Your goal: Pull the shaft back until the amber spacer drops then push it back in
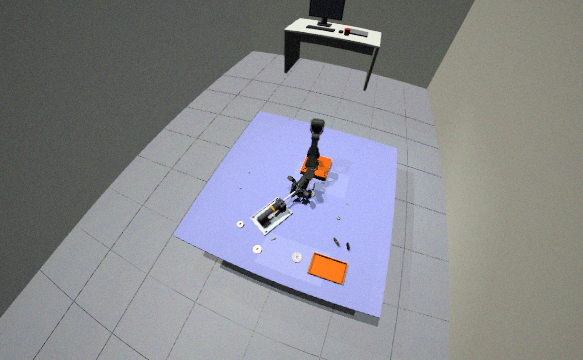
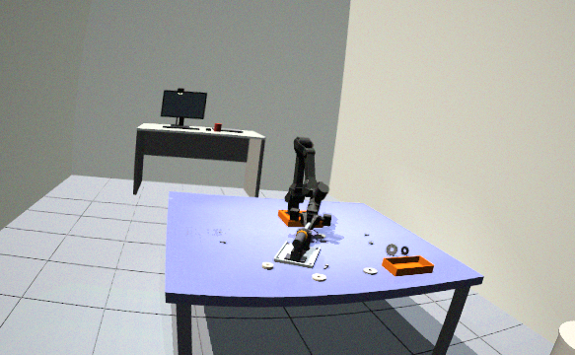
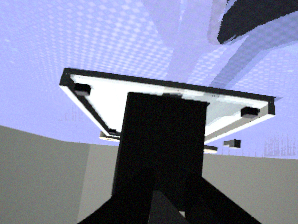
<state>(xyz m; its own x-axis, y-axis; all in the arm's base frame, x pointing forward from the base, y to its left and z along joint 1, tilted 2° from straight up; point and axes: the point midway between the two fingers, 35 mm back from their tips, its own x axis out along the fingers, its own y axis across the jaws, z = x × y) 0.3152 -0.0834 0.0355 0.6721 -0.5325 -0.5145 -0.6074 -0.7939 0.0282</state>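
Now: the thin grey shaft 4 cm ahead of my gripper tip, 3 cm to the right of it and 2 cm above it. Round my gripper tip: orange tray (39 cm ahead, 28 cm to the left, 5 cm below).
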